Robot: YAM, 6 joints.
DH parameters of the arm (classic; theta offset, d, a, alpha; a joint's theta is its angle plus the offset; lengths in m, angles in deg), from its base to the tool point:
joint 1: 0 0.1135 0.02 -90
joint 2: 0 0 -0.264 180
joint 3: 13.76 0 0.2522 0
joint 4: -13.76 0 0.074 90
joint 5: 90 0 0 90
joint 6: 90 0.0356 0 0
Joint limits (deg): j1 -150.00..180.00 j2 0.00..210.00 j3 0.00..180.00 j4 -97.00..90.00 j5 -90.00..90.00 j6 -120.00..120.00
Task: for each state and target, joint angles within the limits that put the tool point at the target. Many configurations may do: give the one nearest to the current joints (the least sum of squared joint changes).
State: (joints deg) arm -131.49 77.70 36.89 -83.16 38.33 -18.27
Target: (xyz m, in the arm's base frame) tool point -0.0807 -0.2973 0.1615
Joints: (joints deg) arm -101.36 105.94 67.86 -60.26 35.28 -18.27
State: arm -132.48 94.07 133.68 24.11 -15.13 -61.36
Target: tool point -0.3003 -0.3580 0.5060
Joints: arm -131.08 118.16 128.42 21.49 -14.41 -61.36
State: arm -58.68 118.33 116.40 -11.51 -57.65 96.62
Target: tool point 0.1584 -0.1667 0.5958
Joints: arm -54.35 81.07 117.00 -17.12 -62.47 96.62
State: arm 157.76 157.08 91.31 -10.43 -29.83 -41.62
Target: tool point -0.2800 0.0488 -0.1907
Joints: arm 166.48 170.52 75.60 -14.92 -30.43 -41.62
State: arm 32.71 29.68 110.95 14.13 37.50 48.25
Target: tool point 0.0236 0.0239 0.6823
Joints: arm 56.91 62.39 116.18 15.30 10.88 48.25
